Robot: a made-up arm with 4 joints.
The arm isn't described. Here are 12 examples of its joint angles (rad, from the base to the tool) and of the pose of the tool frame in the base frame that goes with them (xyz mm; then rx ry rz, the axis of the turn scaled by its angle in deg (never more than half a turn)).
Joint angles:
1: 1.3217 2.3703 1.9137 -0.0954
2: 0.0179 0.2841 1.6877 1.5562
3: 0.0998 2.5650 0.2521 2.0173
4: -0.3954 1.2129 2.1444 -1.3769
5: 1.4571 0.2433 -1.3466 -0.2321
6: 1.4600 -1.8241 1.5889 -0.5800
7: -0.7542 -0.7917 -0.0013 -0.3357
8: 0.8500 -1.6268 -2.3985 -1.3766
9: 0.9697 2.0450 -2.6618 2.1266
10: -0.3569 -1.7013 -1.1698 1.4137
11: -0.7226 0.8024 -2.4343 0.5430
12: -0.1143 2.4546 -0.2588 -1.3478
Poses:
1: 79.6 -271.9 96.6 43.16 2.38 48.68
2: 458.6 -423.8 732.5 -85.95 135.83 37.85
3: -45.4 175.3 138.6 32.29 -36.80 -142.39
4: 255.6 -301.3 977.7 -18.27 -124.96 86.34
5: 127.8 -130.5 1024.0 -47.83 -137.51 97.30
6: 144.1 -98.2 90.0 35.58 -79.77 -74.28
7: -254.0 -508.1 766.4 -19.07 50.19 -3.94
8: -330.9 172.3 617.6 -81.72 -5.60 -91.47
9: 42.6 -657.6 635.0 -27.80 85.32 11.48
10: -385.0 220.2 528.0 94.12 55.82 -47.50
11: -396.1 -191.4 903.6 -133.71 -81.66 -17.24
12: 1.5 231.3 272.9 127.15 -9.79 55.99
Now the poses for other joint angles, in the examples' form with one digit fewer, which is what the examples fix.
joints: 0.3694 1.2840 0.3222 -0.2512
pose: -79 -259 134 64.9 57.0 83.8
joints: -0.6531 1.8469 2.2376 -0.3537
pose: 293 -344 925 -35.7 -109.1 67.0
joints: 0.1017 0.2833 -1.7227 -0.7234
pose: -370 -147 846 62.1 87.9 -52.4
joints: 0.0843 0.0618 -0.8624 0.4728
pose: -382 -343 791 80.6 125.5 -0.6
